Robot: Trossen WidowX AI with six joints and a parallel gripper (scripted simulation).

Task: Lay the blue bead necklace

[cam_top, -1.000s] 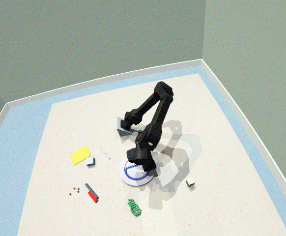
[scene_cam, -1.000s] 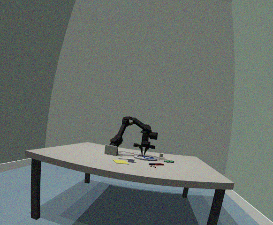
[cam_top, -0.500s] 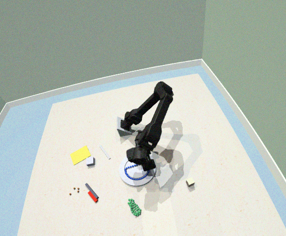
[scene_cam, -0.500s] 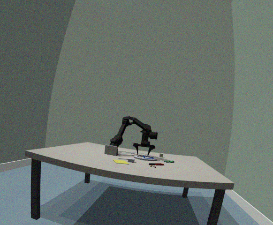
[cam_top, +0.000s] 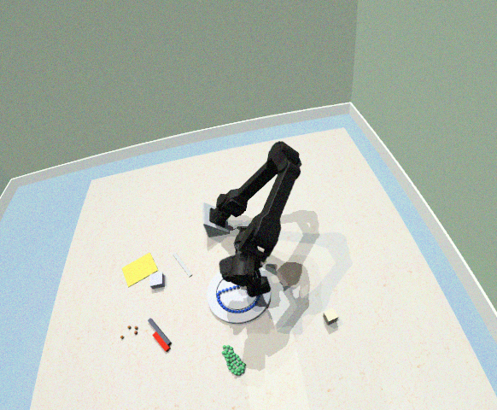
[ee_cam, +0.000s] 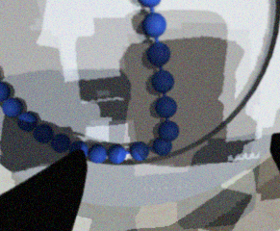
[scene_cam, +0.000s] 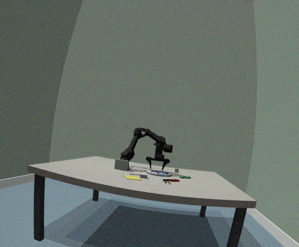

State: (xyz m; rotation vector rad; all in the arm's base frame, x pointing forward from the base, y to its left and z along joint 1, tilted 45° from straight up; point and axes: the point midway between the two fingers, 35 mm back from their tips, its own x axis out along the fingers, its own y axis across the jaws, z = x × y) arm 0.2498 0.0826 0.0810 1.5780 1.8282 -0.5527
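My gripper tip is 5 cm to the left of the round bead board, 3 cm short of it and 1 cm above it. Round my gripper tip: white cube: 33 cm to the right, 3 cm behind, 1 cm below; cream cube: 20 cm to the left, 15 cm ahead; stick: 25 cm to the right, 10 cm behind, 2 cm below.
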